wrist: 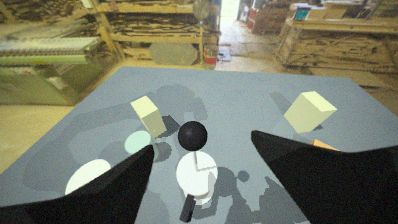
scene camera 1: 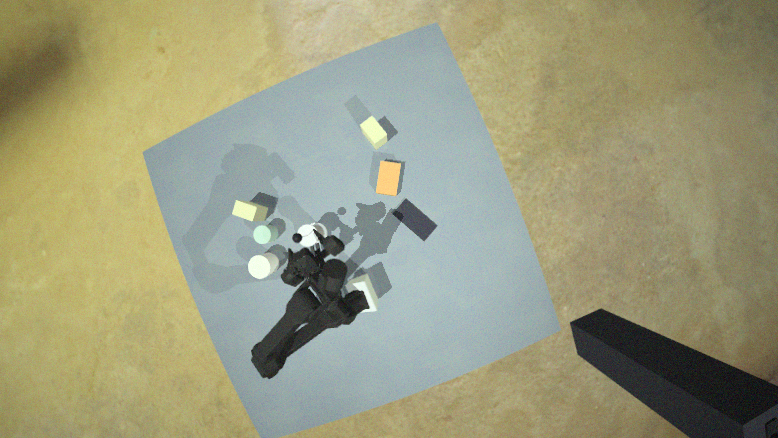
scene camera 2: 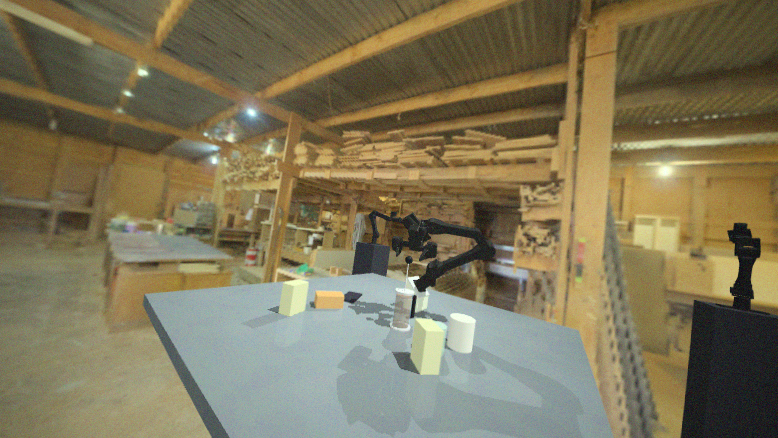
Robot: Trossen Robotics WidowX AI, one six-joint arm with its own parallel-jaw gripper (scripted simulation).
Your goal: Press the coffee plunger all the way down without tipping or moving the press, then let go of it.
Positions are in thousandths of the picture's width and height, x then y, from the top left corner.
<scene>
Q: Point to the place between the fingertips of my gripper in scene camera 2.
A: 524, 590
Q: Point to a white cylinder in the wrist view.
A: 230, 761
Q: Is my gripper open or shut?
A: Open.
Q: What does my gripper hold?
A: Nothing.
</scene>
